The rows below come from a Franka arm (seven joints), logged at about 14 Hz.
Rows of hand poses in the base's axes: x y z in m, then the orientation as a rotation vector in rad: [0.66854 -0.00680 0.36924 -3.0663 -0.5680 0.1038]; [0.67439 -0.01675 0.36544 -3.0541 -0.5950 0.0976]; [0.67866 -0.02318 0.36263 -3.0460 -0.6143 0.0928]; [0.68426 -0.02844 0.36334 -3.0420 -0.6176 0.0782]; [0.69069 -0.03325 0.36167 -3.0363 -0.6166 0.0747]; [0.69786 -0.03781 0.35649 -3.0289 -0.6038 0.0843]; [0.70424 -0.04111 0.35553 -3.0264 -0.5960 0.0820]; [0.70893 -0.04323 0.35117 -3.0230 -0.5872 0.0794]
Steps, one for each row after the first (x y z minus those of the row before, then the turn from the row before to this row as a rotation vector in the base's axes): [0.00585 -0.00995 -0.00380 0.0084 -0.0025 0.0182]; [0.00427 -0.00643 -0.00281 0.0053 -0.0022 0.0130]; [0.00560 -0.00526 0.00071 0.0055 -0.0085 0.0023]; [0.00643 -0.00481 -0.00167 0.0062 -0.0010 -0.0001]; [0.00717 -0.00456 -0.00518 0.0079 0.0082 -0.0073]; [0.00638 -0.00330 -0.00096 0.0041 -0.0005 -0.0048]; [0.00469 -0.00212 -0.00436 0.0051 -0.0005 -0.0054]
